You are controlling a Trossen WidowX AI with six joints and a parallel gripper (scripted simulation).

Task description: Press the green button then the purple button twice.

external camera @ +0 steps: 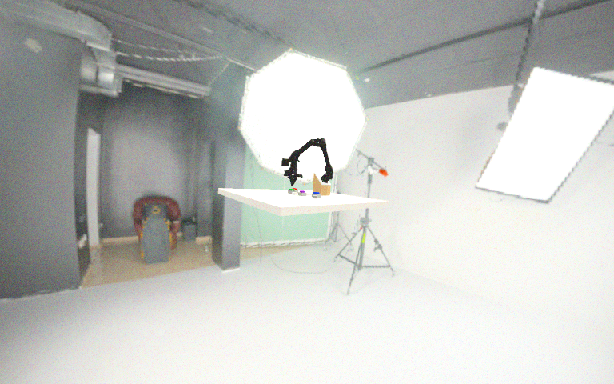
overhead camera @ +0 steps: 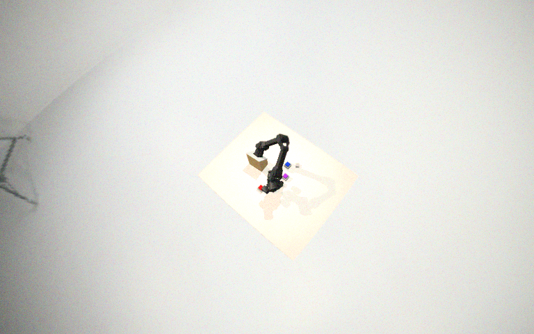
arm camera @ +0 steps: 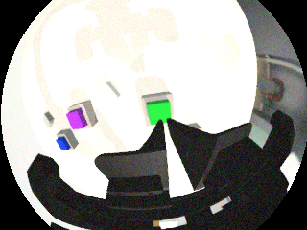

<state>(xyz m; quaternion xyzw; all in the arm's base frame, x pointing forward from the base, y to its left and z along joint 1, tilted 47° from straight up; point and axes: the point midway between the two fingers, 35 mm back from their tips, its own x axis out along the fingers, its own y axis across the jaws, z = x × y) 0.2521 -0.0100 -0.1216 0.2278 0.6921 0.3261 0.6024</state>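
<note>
My gripper tip is now 3 cm above the green button. From my gripper tip the other things lie so: red button: 7 cm behind, 6 cm to the right, 3 cm below; purple button: 15 cm to the left, 4 cm below; blue button: 24 cm to the left, 6 cm behind, 3 cm below.
</note>
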